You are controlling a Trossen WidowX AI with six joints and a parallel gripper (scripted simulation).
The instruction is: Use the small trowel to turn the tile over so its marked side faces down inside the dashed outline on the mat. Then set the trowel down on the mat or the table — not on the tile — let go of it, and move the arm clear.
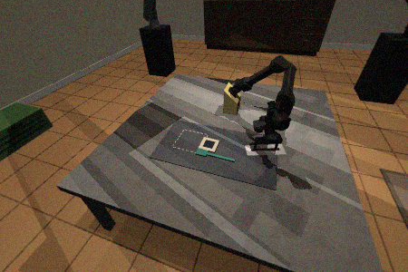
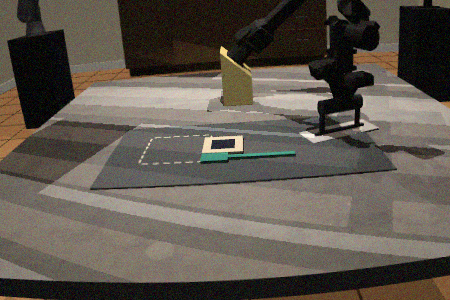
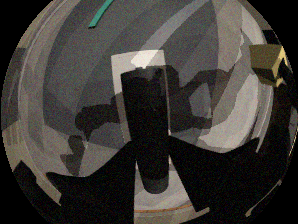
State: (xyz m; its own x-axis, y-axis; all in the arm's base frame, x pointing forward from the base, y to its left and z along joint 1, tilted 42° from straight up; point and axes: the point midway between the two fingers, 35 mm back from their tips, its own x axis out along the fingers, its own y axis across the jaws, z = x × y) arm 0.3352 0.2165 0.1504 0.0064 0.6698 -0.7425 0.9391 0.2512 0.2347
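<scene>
My gripper tip is now 10 mm short of the white flat tool, 20 mm to the left of it and 30 mm above it. The rest, counted from my gripper tip: cream tile: 60 mm ahead, 300 mm to the right, 60 mm below; dark mat: 70 mm ahead, 260 mm to the right, 80 mm below; green trowel: 120 mm ahead, 270 mm to the right, 60 mm below.
</scene>
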